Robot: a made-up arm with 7 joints.
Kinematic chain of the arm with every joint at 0, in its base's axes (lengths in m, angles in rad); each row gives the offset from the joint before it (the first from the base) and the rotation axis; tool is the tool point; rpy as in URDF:
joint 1: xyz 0 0 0.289 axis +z
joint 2: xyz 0 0 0 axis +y
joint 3: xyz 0 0 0.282 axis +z
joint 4: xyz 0.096 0 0 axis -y
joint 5: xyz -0.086 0 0.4 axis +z
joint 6: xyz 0 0 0 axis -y
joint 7: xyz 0.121 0 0 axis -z
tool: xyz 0 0 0 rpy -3.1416 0 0
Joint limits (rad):
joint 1: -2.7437..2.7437
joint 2: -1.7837..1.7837
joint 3: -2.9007..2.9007
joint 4: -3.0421..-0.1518
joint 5: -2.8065..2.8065
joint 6: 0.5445..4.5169
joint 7: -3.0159..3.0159
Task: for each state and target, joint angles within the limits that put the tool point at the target. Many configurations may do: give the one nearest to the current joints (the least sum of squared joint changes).
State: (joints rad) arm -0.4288 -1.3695 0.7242 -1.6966 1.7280 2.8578 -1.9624
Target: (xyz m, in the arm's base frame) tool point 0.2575 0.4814 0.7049
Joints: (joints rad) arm -0.9793 -1.2426 1.1670 -1.5387 1.6400 2.4995 -1.9624
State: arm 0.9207 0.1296 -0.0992 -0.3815 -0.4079 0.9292 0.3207
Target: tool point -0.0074 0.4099 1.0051
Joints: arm 1.4363 0.1862 0.2372 -0.4976 -0.4100 1.5319 0.3207
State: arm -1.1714 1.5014 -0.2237 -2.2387 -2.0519 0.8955 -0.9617
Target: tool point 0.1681 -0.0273 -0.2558
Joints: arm -1.0635 1.5006 0.3406 -2.2344 -2.0862 0.9868 -0.9617
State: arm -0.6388 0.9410 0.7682 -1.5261 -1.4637 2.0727 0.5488
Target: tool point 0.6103 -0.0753 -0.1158
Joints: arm -0.6676 1.3656 0.4887 -1.4552 -1.4399 1.9553 0.5488
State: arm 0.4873 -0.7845 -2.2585 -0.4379 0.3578 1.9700 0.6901
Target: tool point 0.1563 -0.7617 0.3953
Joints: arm 1.1259 -0.9520 -2.0804 -1.2147 0.3680 1.7976 0.6901
